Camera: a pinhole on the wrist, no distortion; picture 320 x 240 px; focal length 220.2 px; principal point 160.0 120.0 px. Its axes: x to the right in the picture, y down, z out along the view. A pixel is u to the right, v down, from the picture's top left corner.
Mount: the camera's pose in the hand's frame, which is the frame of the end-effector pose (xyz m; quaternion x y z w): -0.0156 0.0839 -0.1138 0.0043 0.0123 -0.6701 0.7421
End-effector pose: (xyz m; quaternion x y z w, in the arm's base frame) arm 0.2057 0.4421 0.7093 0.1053 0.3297 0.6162 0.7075
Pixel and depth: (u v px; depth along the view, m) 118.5 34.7 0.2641
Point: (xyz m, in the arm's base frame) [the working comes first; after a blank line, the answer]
In the camera's frame: -0.0498 -0.1023 0.2641

0.2000 0.3947 0.9303
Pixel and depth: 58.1 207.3 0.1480
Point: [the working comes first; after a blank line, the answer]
In the camera's frame: -0.0685 0.0587 0.1480

0.1035 0.5204 0.8092
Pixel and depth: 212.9 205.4 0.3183
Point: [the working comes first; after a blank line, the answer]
In the camera's frame: 0.0765 0.1234 0.3183

0.3180 0.6087 0.8296
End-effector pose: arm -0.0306 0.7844 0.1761 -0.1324 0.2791 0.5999 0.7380
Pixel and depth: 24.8 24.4 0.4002
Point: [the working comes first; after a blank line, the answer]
In the camera's frame: -0.2457 -0.1737 0.4002

-0.2713 0.8450 0.5749
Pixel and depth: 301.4 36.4 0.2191
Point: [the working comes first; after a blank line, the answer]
In the camera's frame: 0.1407 -0.0832 0.2191

0.0520 0.7558 0.2959
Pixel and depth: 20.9 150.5 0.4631
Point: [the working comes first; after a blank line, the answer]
In the camera's frame: -0.2925 0.0641 0.4631

-0.2933 1.0835 0.5016
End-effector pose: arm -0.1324 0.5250 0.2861 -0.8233 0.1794 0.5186 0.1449
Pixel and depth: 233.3 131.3 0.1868
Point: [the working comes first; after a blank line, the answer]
In the camera's frame: 0.0622 0.0096 0.1868

-0.1970 0.5382 0.2528
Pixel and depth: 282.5 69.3 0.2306
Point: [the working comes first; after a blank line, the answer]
In the camera's frame: 0.1283 -0.0531 0.2306

-0.2206 0.6297 0.2886
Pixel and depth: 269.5 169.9 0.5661
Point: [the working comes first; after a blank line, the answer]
In the camera's frame: 0.2815 0.1283 0.5661

-0.3424 0.8673 -0.0239
